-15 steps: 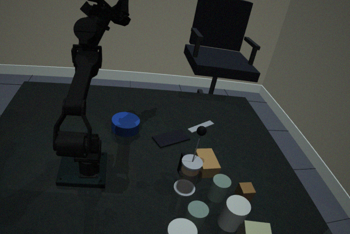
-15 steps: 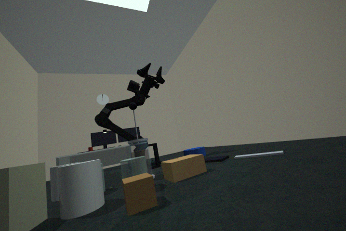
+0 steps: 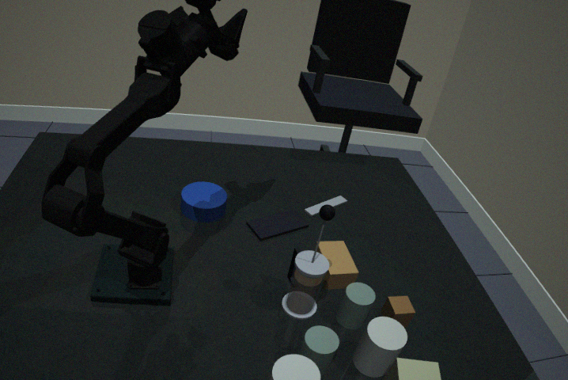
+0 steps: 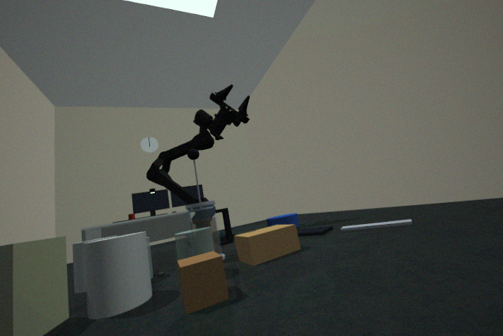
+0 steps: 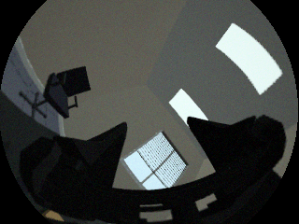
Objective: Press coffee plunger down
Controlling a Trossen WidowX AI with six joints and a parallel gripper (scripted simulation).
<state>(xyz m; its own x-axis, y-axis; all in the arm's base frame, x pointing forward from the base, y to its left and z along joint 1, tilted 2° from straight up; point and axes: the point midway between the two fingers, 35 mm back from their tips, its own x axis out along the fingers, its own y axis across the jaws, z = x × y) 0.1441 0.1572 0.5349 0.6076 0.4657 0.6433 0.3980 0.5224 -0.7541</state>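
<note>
The glass coffee press lies 17 cm ahead of my gripper tip, 25 cm to the right of it and 44 cm below it. From my gripper tip the other things lie so: blue disc: 2 cm behind, 8 cm to the left, 55 cm below; then orange box: 28 cm ahead, 16 cm to the right, 54 cm below; then dark flat plate: 17 cm ahead, 1 cm to the left, 57 cm below.
</note>
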